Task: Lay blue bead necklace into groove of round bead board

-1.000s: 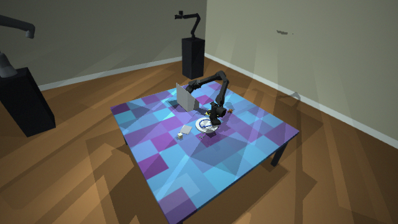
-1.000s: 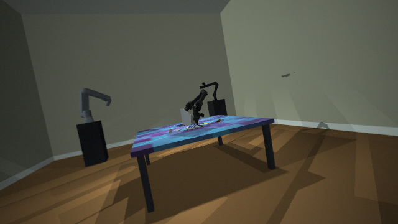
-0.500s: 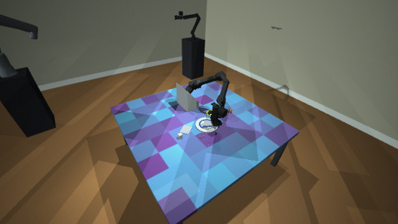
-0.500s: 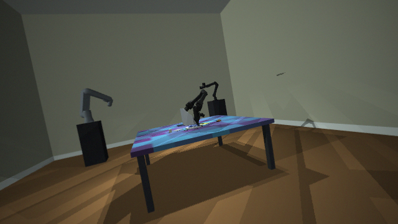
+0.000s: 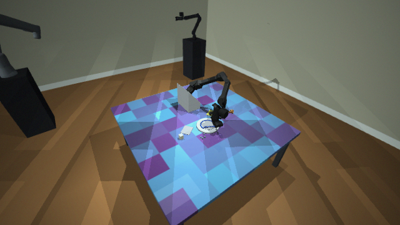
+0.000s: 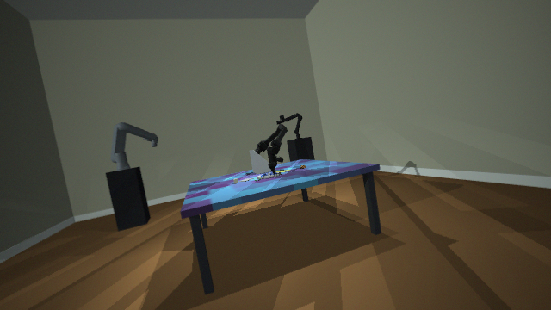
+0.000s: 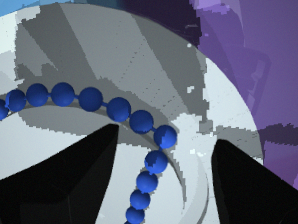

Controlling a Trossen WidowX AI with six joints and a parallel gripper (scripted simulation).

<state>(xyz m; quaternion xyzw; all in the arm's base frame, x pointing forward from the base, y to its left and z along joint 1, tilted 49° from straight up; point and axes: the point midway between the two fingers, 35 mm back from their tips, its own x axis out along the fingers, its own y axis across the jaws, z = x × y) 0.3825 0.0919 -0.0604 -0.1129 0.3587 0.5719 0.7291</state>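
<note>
Now: the round white bead board 60 mm behind my gripper tip, 30 mm to the right of it and 10 mm below it. Also, from my gripper tip: cream cube (310 mm to the right, 70 mm behind); yellow patch (160 mm behind, 130 mm to the left, 20 mm below); flat grey square (210 mm to the right, 120 mm behind, 20 mm below).
</note>
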